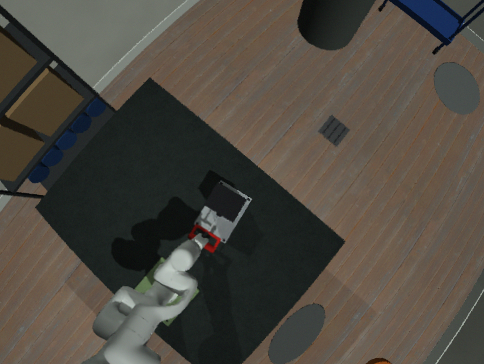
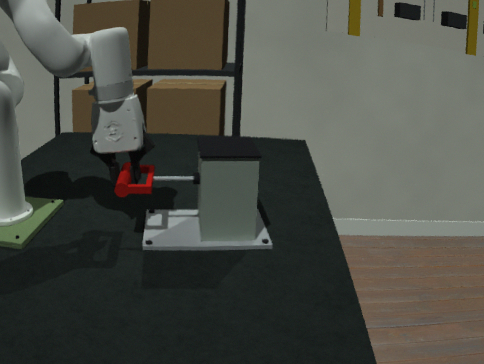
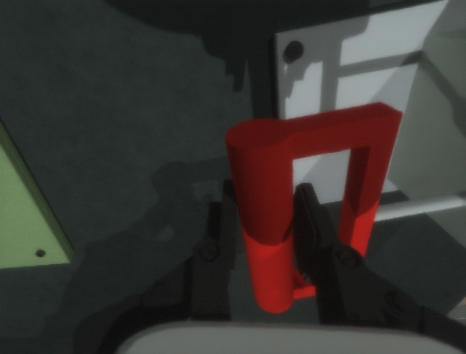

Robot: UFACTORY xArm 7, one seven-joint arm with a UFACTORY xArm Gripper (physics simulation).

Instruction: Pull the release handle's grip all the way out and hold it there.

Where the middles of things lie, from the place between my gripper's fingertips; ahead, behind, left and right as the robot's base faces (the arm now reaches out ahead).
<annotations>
Right now my hand is 15 cm short of the base plate [image 2: 164,229], 9 cm above it and 1 cm to the left of it.
</annotations>
